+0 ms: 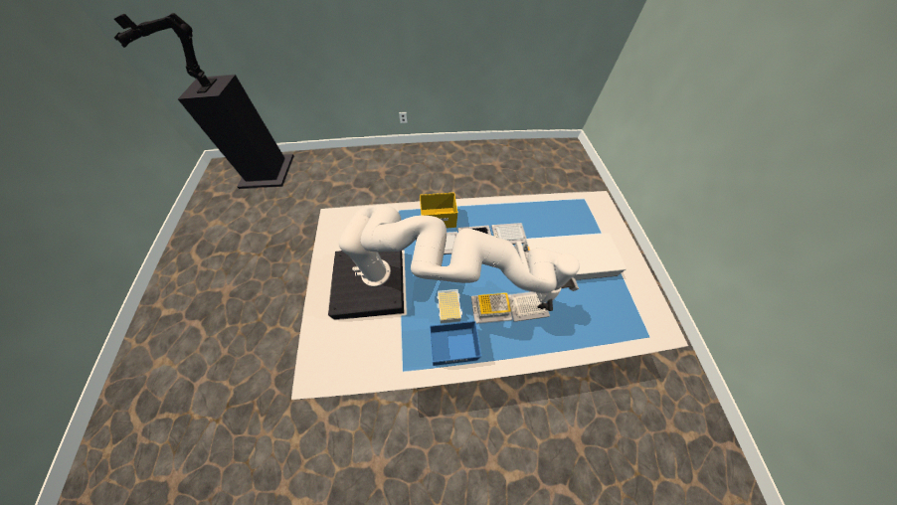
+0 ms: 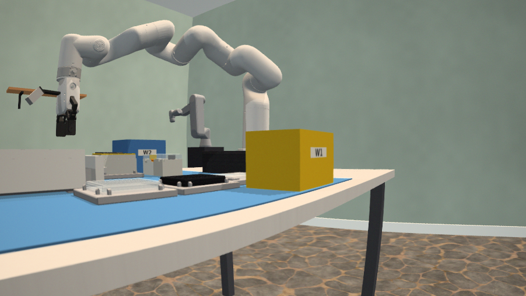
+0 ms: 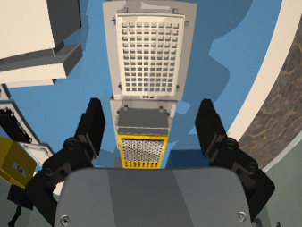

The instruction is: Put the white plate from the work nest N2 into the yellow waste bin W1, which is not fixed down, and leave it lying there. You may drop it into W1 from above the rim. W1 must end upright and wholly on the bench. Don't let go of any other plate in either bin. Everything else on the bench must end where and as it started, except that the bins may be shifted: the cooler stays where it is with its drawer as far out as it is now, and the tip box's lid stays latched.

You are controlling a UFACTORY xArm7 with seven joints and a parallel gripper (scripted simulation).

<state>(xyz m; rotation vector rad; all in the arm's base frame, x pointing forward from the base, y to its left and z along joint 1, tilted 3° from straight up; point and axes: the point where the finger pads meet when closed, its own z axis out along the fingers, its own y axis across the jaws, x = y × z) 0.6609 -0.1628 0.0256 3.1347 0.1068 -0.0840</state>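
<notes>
Right now my hand is 110 mm above the white plate. Also, from my hand: drawer: 200 mm to the left, 130 mm ahead, 110 mm below; then grey nest N2: 130 mm below; then yellow rack: 170 mm behind, 80 mm below, 10 mm to the right.
</notes>
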